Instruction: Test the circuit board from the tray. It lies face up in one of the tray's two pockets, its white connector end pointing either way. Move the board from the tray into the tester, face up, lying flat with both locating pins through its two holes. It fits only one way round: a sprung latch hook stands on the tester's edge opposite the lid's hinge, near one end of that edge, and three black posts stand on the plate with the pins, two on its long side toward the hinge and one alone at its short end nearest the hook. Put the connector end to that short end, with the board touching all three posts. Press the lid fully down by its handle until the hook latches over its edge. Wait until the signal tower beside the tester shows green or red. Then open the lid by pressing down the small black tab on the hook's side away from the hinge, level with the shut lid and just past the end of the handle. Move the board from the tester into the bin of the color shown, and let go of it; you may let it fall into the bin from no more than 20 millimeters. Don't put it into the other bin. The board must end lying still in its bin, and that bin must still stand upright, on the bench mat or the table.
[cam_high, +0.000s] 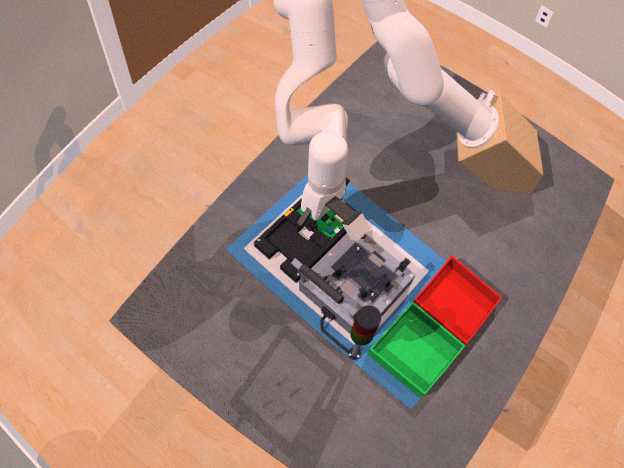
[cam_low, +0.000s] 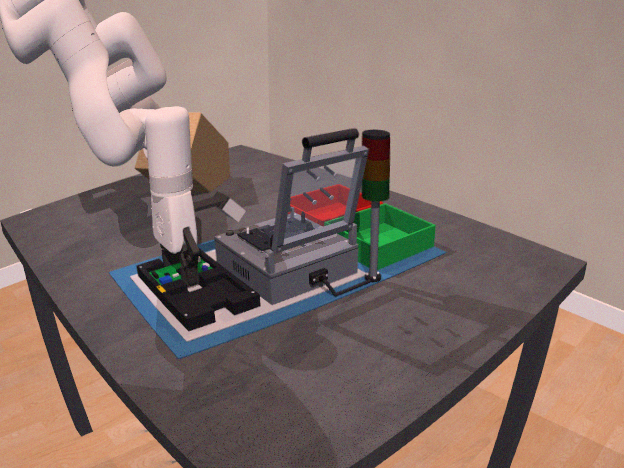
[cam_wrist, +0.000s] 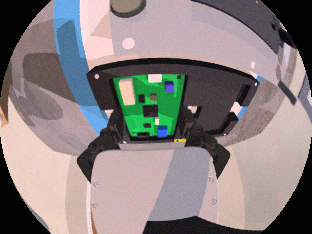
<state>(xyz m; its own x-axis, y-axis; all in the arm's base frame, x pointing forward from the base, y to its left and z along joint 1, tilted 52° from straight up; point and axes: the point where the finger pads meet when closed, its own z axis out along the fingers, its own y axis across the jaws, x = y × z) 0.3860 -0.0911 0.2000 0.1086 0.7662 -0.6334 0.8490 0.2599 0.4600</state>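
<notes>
Now: hand right at the green circuit board. Also, from my hand: black latch hook: 23 cm to the left, 6 cm above, 3 cm ahead; then clear lid: 20 cm ahead, 16 cm above, 15 cm to the left; then plate: 17 cm to the left, 9 cm ahead, 5 cm above.
</notes>
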